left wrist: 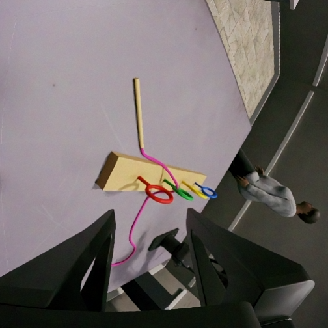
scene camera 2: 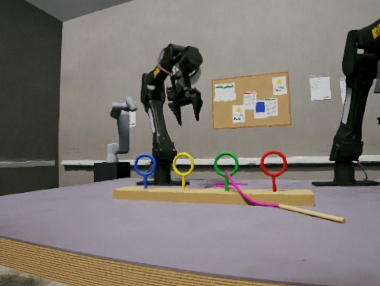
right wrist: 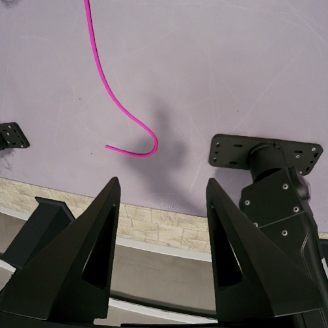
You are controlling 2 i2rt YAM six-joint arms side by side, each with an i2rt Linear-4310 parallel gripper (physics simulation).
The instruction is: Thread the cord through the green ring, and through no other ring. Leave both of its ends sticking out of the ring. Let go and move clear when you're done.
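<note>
The magenta cord (scene camera 2: 239,191) (left wrist: 133,227) (right wrist: 102,77) passes through the green ring (scene camera 2: 215,164) (left wrist: 191,198). Its wooden rod end (scene camera 2: 312,213) (left wrist: 139,112) lies on the table on the near side in scene camera 2. The other part lies on the table behind the rings, its bare end hooked in the right wrist view. The red ring (scene camera 2: 261,163) (left wrist: 160,202) has no cord through it in scene camera 2. My left gripper (left wrist: 150,216) is open and empty, raised away from the rings. My right gripper (scene camera 2: 189,121) (right wrist: 163,182) is open and empty, high above the table.
The yellow ring (scene camera 2: 183,154) and blue ring (scene camera 2: 145,154) stand left of the green one on the same wooden beam (scene camera 2: 160,196) (left wrist: 125,175). The robot's arm bases stand behind it. A person is beyond the table in the left wrist view.
</note>
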